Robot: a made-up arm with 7 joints.
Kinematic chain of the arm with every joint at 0, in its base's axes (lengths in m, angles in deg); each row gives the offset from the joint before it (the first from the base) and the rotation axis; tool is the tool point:
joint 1: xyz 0 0 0.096 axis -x
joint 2: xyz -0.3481 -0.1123 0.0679 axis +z
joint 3: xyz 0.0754 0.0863 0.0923 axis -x
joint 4: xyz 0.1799 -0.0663 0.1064 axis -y
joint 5: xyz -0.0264 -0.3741 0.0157 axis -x
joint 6: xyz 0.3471 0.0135 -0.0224 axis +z
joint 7: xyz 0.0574 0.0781 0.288 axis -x
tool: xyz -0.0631 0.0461 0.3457
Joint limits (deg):
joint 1: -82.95..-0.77
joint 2: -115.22..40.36
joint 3: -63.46..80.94
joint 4: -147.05..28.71
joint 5: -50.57..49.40
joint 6: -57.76..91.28
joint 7: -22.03..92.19
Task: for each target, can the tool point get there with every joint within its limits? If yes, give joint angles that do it. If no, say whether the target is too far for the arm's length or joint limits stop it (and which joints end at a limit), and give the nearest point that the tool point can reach.
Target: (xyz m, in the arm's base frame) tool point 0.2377 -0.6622 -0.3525
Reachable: yes | joints -52.74 -62.96 47.92 -40.25 38.33 -44.28 0.79
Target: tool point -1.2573 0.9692 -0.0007
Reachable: no: joint limits stop it (at a limit: joint 1, joint 2, joint 5, joint 6) | nearest point -0.9729 0.5886 -0.0855 | short by 0.483 m
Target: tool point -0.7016 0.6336 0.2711
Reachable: no: joint limits stop it (at a limit: joint 1, joint 2, joint 3, joint 4, joint 6) | nearest point -0.6519 0.6038 0.2551 | short by 0.060 m
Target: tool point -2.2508 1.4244 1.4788
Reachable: no: too far | nearest point -0.6771 0.6911 0.9298 | short by 1.821 m
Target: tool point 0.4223 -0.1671 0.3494
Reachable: yes | joints -24.98 -4.87 -7.59 -17.22 23.29 -22.63 69.06
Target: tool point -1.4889 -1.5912 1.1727
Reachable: no: too far | nearest point -1.0100 -1.0372 0.7979 | short by 0.823 m
